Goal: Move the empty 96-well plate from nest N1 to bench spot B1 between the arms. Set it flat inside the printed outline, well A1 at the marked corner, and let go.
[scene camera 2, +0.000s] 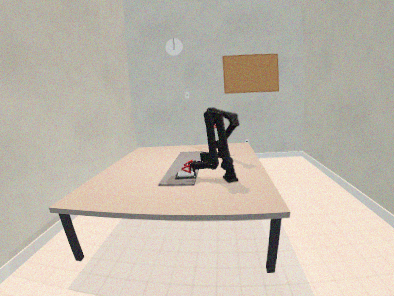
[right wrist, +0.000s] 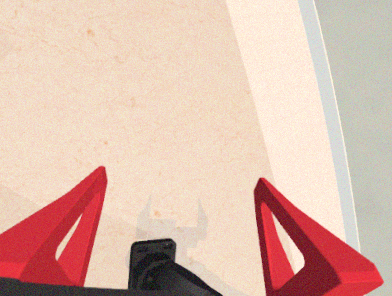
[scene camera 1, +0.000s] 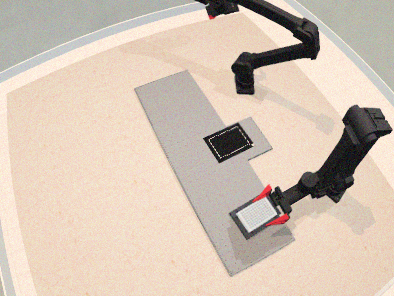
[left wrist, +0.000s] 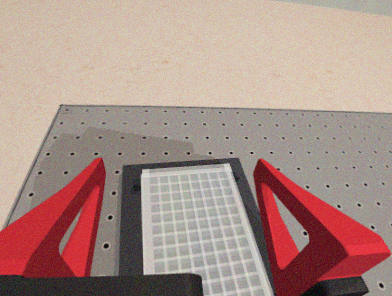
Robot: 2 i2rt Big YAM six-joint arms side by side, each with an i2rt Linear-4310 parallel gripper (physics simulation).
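Frame: origin at the left arm's base, x back, y down, z right, level; metres.
Seen in the pictures: left gripper, fingertip midpoint: (scene camera 2: 182,167) (scene camera 1: 259,214) (left wrist: 182,165); right gripper, fingertip midpoint: (right wrist: 183,179) (scene camera 1: 225,12); left arm's base at its link origin: (scene camera 2: 230,179) (scene camera 1: 331,188); right arm's base at its link origin: (scene camera 2: 221,156) (right wrist: 150,270) (scene camera 1: 244,85).
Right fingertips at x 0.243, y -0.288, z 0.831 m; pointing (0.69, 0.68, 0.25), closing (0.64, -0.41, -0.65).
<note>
Offsets run from my right fingertips to a thing's top centre. "pt": to the spot under its first point. Level surfaces: height alone.
The white 96-well plate @[dx -0.554, dy +0.249, dz -0.651 m] (scene camera 1: 257,214) (scene camera 2: 186,174) (left wrist: 195,225) lies flat in the dark nest N1 @[dx -0.554, dy +0.254, dz -0.651 m] (scene camera 1: 239,225) (left wrist: 131,225). My left gripper (scene camera 1: 260,213) (scene camera 2: 188,166) (left wrist: 182,165) is open, with one red finger on each side of the plate and nest, apart from the plate in the left wrist view. Bench spot B1 is a black pad @[pt dx -0.391, dy +0.274, dz -0.377 m] (scene camera 1: 229,142) with a thin white outline and a small pale mark at its right corner. My right gripper (right wrist: 183,179) is open and empty above the table, far from the plate; it shows partly at the top edge of scene camera 1.
A grey perforated board @[dy +0.275 m] (scene camera 1: 175,115) (left wrist: 165,120) lies under the nest and B1, on the pale table @[dy +0.289 m] (scene camera 1: 100,175) (scene camera 2: 115,195). The right arm's base (scene camera 1: 244,82) stands above B1 in scene camera 1. The left forearm (scene camera 1: 340,155) reaches in from the right.
</note>
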